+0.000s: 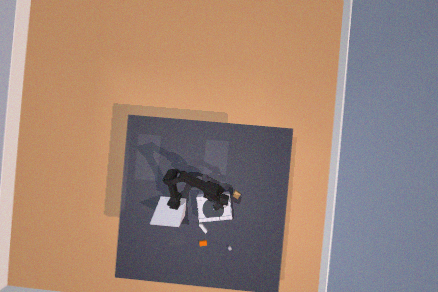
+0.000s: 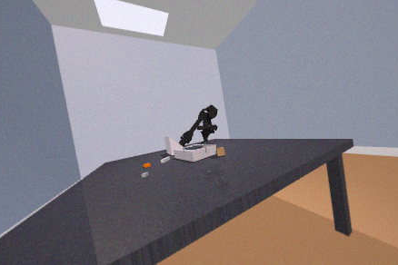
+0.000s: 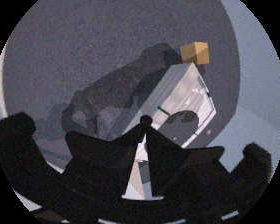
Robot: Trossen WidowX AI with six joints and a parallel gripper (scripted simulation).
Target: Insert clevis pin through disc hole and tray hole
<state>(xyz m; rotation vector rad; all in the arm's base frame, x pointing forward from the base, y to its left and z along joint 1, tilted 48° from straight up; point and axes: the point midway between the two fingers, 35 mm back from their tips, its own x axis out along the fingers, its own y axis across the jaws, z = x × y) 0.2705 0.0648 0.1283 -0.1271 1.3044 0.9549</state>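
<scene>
The grey aluminium disc is 20 mm ahead of my gripper tip, 120 mm to the right of it and 20 mm below it. The rest, counted from my gripper tip: clevis pin 10 mm behind; then tan block 180 mm ahead, 10 mm to the left, 60 mm below; then rimmed tray 30 mm ahead, 110 mm to the right, 40 mm below.
</scene>
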